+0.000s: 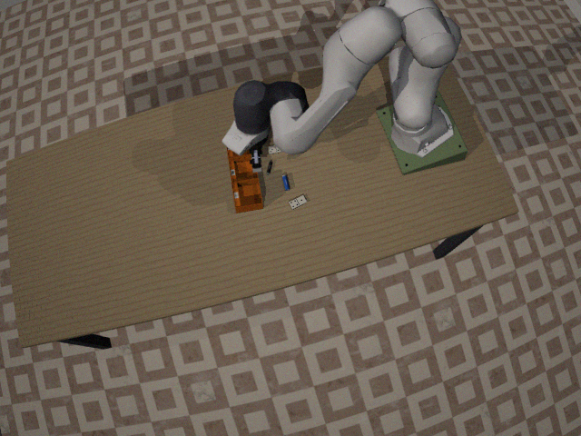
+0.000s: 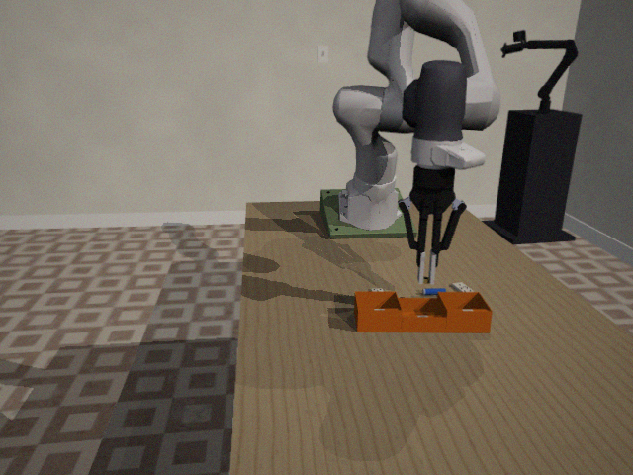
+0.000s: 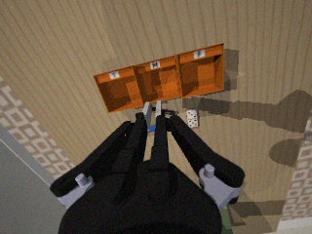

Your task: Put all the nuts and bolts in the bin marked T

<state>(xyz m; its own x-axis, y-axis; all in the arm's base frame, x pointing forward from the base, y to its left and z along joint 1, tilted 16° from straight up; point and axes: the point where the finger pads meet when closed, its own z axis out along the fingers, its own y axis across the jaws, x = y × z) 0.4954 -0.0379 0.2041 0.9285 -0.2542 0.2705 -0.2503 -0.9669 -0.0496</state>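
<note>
Right now my hand is 4 cm short of the orange bin, 2 cm to the left of it and 8 cm above it. The rest, counted from my hand: brass nut (3 cm below); then blue cylinder (7 cm behind, 5 cm to the left, 9 cm below); then dark rod-like piece (4 cm behind, 1 cm to the right, 10 cm below).
</note>
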